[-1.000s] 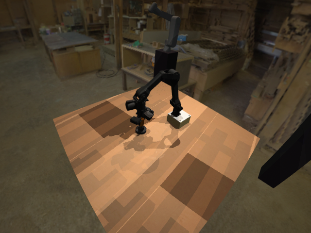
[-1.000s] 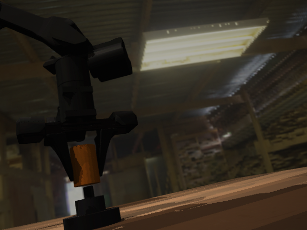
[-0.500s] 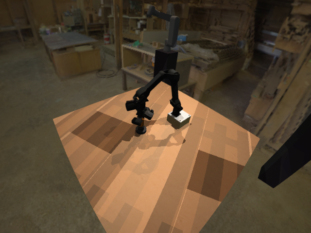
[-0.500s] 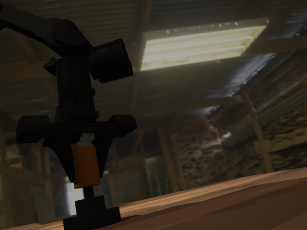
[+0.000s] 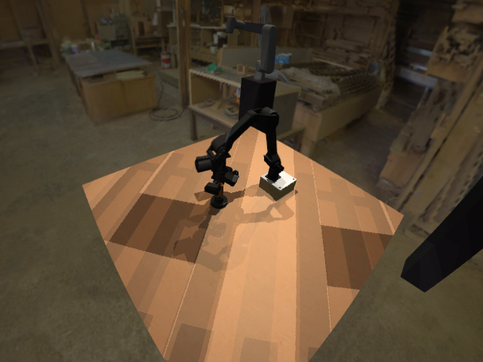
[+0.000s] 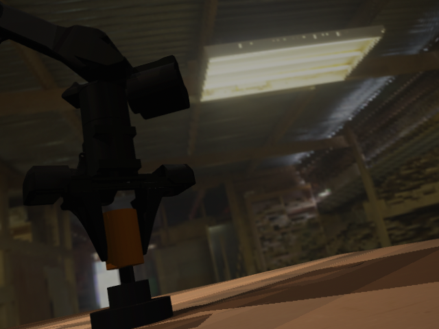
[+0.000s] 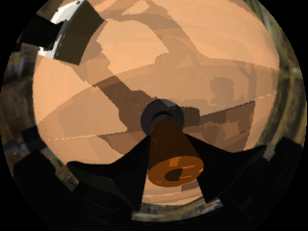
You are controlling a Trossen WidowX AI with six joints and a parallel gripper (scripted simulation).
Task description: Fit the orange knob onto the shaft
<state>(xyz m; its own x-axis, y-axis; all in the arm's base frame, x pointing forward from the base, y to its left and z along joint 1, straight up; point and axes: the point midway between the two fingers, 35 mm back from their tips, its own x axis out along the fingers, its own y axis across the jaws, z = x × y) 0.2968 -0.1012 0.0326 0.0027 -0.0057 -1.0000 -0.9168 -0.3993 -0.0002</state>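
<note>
Right now the orange knob is 20 mm above my gripper tip. From my gripper tip the other things lie so: pedestal: 40 mm below.
</note>
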